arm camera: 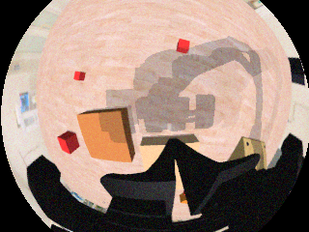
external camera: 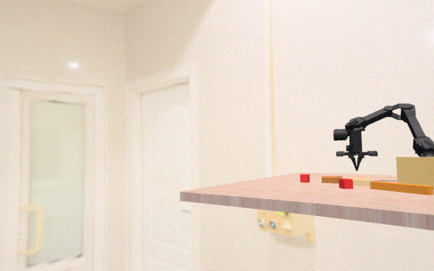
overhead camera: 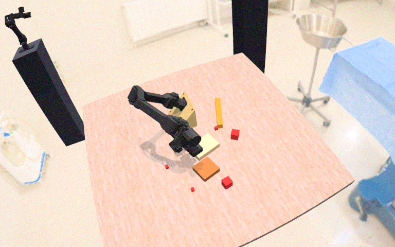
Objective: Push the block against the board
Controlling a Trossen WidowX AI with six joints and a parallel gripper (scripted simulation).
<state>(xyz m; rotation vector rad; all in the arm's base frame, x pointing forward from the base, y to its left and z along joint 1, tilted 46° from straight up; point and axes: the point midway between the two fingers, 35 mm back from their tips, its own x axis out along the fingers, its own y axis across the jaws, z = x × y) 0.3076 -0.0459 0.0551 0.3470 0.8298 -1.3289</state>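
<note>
Now: the tan board 30 mm behind my gripper tip, 90 mm to the left of it and 50 mm below it. Round my gripper tip: long orange bar (230 mm behind, 260 mm to the left, 40 mm below); then orange square block (110 mm ahead, 50 mm to the left, 50 mm below).
</note>
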